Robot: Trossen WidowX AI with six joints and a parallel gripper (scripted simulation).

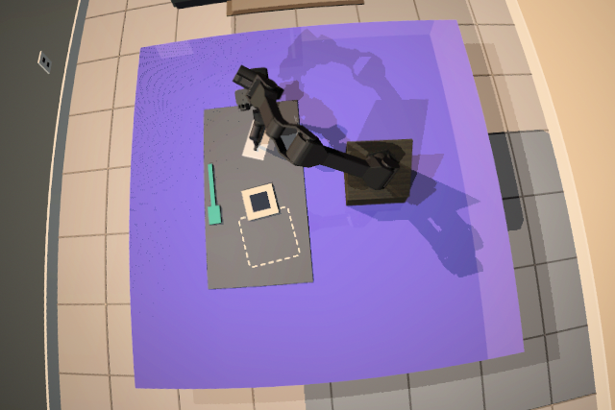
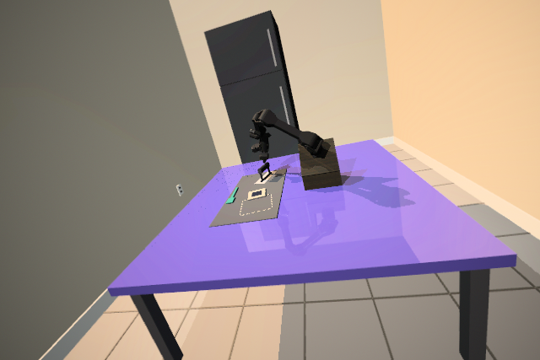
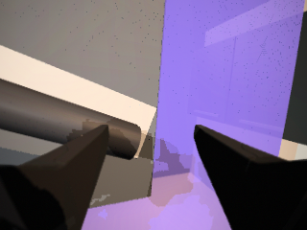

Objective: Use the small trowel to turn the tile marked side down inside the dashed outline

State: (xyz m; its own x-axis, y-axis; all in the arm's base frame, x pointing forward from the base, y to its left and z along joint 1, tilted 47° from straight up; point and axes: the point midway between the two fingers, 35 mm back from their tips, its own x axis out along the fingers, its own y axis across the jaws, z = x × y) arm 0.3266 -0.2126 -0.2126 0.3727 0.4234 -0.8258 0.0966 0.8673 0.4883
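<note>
Now: gripper tip 20 mm short of the trowel, 80 mm to the right of it and 60 mm above it. Also, from my gripper tip: grey mat: 70 mm ahead, 270 mm to the left, 120 mm below; then green flat tool: 210 mm ahead, 280 mm to the left, 100 mm below; then tile: 50 mm ahead, 310 mm to the left, 100 mm below.
</note>
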